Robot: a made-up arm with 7 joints.
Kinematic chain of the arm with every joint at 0, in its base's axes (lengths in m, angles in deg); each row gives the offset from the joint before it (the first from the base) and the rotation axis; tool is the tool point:
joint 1: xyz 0 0 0.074 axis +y
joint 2: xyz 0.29 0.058 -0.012 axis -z
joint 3: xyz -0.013 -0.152 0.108 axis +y
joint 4: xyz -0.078 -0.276 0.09 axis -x
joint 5: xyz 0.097 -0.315 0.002 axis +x
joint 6: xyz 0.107 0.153 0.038 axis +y
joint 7: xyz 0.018 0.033 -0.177 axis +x
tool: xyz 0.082 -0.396 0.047
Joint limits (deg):
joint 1: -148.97..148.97
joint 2: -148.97..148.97
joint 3: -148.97..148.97
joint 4: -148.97..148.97
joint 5: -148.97..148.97
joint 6: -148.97..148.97
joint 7: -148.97..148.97
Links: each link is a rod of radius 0.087 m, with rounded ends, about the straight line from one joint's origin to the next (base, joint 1, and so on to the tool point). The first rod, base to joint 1, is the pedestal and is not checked.
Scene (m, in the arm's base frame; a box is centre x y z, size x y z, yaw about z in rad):
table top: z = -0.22
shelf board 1: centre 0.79 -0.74 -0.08 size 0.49 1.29 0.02 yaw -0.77
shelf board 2: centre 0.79 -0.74 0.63 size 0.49 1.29 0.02 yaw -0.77
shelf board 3: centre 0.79 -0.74 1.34 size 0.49 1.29 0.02 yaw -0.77
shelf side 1: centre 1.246 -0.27 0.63 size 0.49 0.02 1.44 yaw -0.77
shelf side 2: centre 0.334 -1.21 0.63 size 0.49 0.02 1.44 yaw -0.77
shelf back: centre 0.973 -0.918 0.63 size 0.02 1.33 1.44 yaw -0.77
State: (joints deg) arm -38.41 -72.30 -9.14 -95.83 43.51 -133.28 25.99
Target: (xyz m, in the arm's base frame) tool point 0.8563 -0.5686 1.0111
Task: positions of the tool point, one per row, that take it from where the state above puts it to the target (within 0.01 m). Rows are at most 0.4 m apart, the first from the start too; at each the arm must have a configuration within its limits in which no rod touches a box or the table.
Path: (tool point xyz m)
1: 0.9201 0.1120 0.5574
2: 0.7826 -0.0689 0.8302
3: 0.5492 -0.2709 1.0111
4: 0.6770 -0.3842 1.0231
5: 0.7788 -0.4877 1.0204
6: 0.8562 -0.5687 1.0111

